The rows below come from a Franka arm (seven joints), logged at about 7 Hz.
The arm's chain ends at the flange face. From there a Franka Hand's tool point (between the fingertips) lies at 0.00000 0.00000 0.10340 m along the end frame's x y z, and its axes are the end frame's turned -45 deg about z.
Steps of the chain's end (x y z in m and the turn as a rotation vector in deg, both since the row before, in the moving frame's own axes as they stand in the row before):
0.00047, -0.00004, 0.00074, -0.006, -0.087, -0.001
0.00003, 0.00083, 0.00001, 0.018, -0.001, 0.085
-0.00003, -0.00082, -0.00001, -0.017, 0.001, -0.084
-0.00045, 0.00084, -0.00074, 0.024, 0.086, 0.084
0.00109, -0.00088, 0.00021, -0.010, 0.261, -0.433
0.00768, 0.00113, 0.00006, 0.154, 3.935, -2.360
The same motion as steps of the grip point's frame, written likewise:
0.00024, 0.00020, 0.00074, 0.057, -0.066, -0.001
-0.00054, 0.00058, 0.00001, 0.013, 0.012, 0.085
0.00054, -0.00058, -0.00001, -0.013, -0.011, -0.084
-0.00077, 0.00035, -0.00074, -0.044, 0.078, 0.084
0.00171, 0.00049, 0.00021, -0.192, 0.177, -0.433
0.00994, 0.01094, -0.00018, -2.674, 2.891, -2.360

